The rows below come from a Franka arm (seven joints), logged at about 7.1 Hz.
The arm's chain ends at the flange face. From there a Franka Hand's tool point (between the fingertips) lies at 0.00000 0.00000 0.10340 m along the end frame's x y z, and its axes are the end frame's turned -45 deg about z.
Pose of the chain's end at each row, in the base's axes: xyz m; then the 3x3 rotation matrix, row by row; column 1 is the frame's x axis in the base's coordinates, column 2 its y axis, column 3 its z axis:
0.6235, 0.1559, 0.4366; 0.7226, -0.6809, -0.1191; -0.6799, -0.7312, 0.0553; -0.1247, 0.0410, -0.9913
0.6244, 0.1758, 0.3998; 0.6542, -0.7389, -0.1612; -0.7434, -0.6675, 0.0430; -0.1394, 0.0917, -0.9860
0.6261, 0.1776, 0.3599; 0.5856, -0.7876, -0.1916; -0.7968, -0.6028, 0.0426; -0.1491, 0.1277, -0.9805
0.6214, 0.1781, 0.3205; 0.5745, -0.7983, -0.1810; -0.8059, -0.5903, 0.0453; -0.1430, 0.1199, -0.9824
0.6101, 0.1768, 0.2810; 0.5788, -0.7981, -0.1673; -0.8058, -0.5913, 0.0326; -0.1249, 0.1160, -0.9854
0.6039, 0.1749, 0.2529; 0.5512, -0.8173, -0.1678; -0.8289, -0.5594, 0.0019; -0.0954, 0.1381, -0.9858
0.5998, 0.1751, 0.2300; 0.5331, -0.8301, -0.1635; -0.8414, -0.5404, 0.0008; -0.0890, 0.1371, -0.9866
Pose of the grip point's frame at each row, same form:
0.6112, 0.1616, 0.3341; 0.9924, 0.0295, -0.1191; 0.0363, -0.9978, 0.0553; -0.1172, -0.0592, -0.9913
0.6077, 0.1802, 0.2978; 0.9851, -0.0599, -0.1612; -0.0537, -0.9977, 0.0430; -0.1634, -0.0337, -0.9860
0.6063, 0.1820, 0.2585; 0.9710, -0.1428, -0.1916; -0.1372, -0.9897, 0.0426; -0.1957, -0.0151, -0.9805
0.6027, 0.1828, 0.2189; 0.9707, -0.1583, -0.1810; -0.1525, -0.9873, 0.0453; -0.1859, -0.0163, -0.9824
0.5928, 0.1802, 0.1791; 0.9736, -0.1551, -0.1673; -0.1517, -0.9879, 0.0326; -0.1703, -0.0063, -0.9854
0.5865, 0.1751, 0.1510; 0.9677, -0.1882, -0.1678; -0.1906, -0.9817, 0.0019; -0.1651, 0.0302, -0.9858
0.5829, 0.1752, 0.1280; 0.9639, -0.2100, -0.1635; -0.2128, -0.9771, 0.0008; -0.1599, 0.0340, -0.9866

